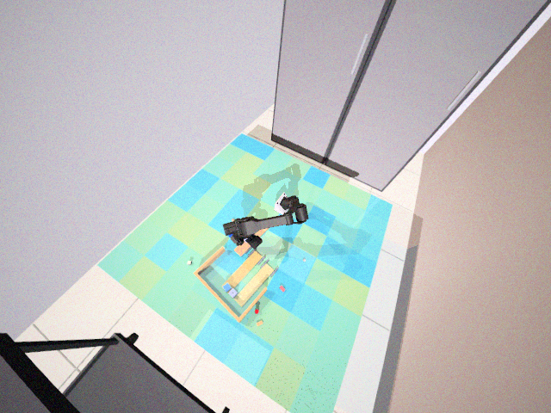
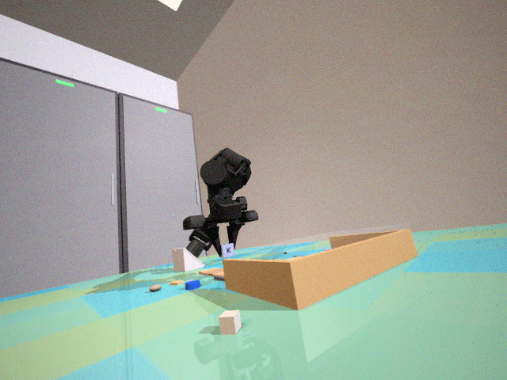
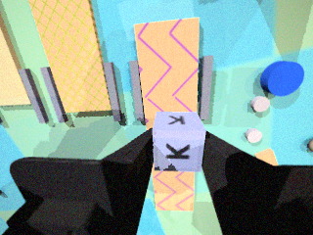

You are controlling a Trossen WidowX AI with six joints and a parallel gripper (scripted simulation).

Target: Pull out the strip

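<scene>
The blue disc lies 10 cm to the right of my gripper tip and 5 cm below it.
</scene>
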